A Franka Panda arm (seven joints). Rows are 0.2 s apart.
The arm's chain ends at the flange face. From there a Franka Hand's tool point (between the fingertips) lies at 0.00 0.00 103.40 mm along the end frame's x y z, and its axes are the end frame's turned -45 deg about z.
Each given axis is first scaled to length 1.
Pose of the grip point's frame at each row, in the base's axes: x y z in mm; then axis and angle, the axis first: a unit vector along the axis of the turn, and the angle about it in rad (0 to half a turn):
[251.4 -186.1 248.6 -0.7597 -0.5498 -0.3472 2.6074]
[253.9 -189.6 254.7 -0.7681 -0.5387 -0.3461 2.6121]
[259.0 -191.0 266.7 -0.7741 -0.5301 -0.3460 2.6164]
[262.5 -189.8 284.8 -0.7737 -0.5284 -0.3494 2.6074]
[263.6 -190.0 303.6 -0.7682 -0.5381 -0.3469 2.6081]
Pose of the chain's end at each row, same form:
[229.6 -262.8 314.4 -0.9480 -0.2257 -0.2245 2.3793]
[230.8 -265.6 320.9 -0.9512 -0.2116 -0.2244 2.3845]
[234.8 -266.5 333.1 -0.9534 -0.2010 -0.2251 2.3885]
[238.3 -266.1 350.3 -0.9533 -0.1997 -0.2267 2.3775]
[240.6 -266.3 369.5 -0.9514 -0.2111 -0.2243 2.3802]

